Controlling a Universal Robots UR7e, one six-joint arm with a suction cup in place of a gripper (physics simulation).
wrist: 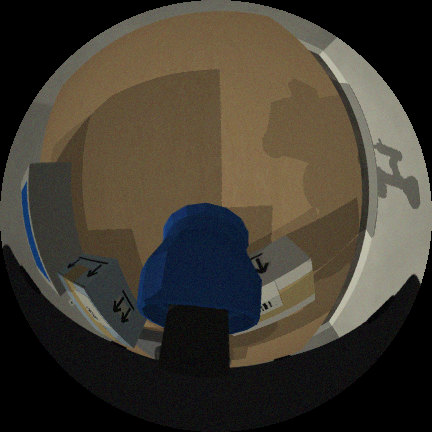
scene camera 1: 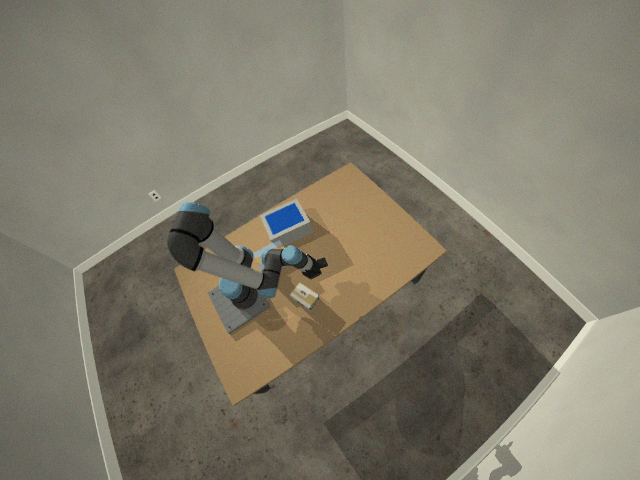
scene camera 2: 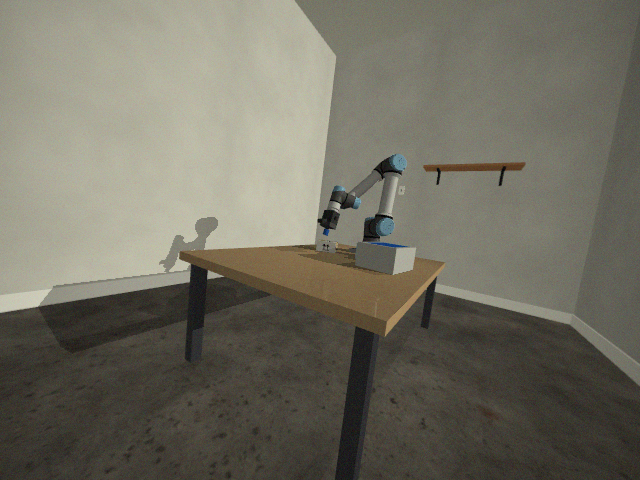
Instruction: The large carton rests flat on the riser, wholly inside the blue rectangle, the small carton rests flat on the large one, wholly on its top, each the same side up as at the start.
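Note:
A white carton [scene camera 1: 305,296] [scene camera 2: 326,246] [wrist: 295,280] with tan tape stands flat on the table; in the wrist view it is right of my cup and partly hidden by it. A second carton [wrist: 102,295], with arrow marks, is left of my cup, near the riser; the arm or riser mostly hides it in the scene views. I cannot tell which carton is large. The riser [scene camera 1: 294,235] [scene camera 2: 373,258] [wrist: 52,210] bears a blue rectangle [scene camera 1: 284,218] [scene camera 2: 390,244] [wrist: 30,230] on top. My blue suction cup [scene camera 2: 325,232] [wrist: 206,215] hangs above the table, touching neither carton.
The table [scene camera 1: 356,206] [scene camera 2: 289,276] [wrist: 200,40] carries the grey base plate [scene camera 1: 227,312] of the arm. The forearm crosses above the table beside the riser. A wooden shelf [scene camera 2: 473,166] is on the wall.

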